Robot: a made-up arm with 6 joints. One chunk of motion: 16 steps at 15 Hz.
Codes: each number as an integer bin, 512 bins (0 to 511) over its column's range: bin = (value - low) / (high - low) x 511, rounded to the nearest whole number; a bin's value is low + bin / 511 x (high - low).
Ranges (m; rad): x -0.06..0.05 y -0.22..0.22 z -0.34..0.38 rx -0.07..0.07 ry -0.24..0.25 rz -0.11..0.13
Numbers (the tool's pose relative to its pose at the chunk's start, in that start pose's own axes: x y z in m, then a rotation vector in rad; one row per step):
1: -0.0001 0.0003 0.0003 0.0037 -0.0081 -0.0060
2: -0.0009 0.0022 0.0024 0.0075 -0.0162 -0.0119
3: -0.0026 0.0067 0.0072 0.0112 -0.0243 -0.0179
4: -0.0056 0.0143 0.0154 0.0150 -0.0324 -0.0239
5: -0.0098 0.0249 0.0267 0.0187 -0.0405 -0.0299
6: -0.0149 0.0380 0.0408 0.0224 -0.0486 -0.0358
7: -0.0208 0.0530 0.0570 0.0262 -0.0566 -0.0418
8: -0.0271 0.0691 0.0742 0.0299 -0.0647 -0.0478
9: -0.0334 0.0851 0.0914 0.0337 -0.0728 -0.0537
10: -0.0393 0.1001 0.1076 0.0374 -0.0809 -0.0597
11: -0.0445 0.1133 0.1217 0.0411 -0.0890 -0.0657
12: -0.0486 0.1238 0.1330 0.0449 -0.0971 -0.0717
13: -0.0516 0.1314 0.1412 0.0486 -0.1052 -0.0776
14: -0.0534 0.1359 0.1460 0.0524 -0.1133 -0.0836
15: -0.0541 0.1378 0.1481 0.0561 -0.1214 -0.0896
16: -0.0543 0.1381 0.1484 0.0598 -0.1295 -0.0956
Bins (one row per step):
1: 278 256 242 269 242 221
2: 275 258 243 283 233 209
3: 267 263 246 296 225 196
4: 253 272 252 310 216 183
5: 233 284 260 324 208 171
6: 210 300 270 337 200 158
7: 182 317 282 351 191 145
8: 153 336 294 365 183 132
9: 124 354 306 379 174 120
10: 96 372 318 392 166 107
11: 72 387 328 406 157 94
12: 53 399 336 419 149 82
13: 39 408 342 433 141 69
14: 31 413 345 447 132 56
15: 27 416 346 460 124 43
16: 26 416 347 474 115 31

